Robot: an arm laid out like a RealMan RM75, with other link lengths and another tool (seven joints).
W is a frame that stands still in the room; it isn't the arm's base.
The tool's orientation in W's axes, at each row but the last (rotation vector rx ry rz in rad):
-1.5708 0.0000 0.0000
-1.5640 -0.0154 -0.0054
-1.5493 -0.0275 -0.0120
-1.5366 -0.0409 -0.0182
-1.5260 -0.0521 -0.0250
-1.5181 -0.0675 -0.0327
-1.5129 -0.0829 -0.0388
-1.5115 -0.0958 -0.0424
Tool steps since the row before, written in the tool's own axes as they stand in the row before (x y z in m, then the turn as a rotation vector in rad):
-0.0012 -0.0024 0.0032 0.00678 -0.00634 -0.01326
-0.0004 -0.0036 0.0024 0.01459 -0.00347 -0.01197
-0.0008 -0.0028 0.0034 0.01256 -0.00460 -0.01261
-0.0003 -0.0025 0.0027 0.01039 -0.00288 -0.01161
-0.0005 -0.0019 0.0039 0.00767 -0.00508 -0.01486
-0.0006 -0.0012 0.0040 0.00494 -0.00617 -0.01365
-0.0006 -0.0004 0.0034 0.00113 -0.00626 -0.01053
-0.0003 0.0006 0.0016 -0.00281 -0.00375 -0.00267
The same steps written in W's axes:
-0.0012 0.0032 0.0024 0.00678 -0.01326 0.00634
-0.0005 0.0024 0.0036 0.01462 -0.01190 0.00358
-0.0009 0.0033 0.0029 0.01257 -0.01258 0.00465
-0.0004 0.0026 0.0026 0.01045 -0.01156 0.00288
-0.0007 0.0038 0.0020 0.00768 -0.01495 0.00480
-0.0008 0.0039 0.0014 0.00486 -0.01385 0.00577
-0.0007 0.0034 0.0005 0.00096 -0.01084 0.00573
-0.0003 0.0016 -0.0005 -0.00303 -0.00298 0.00333

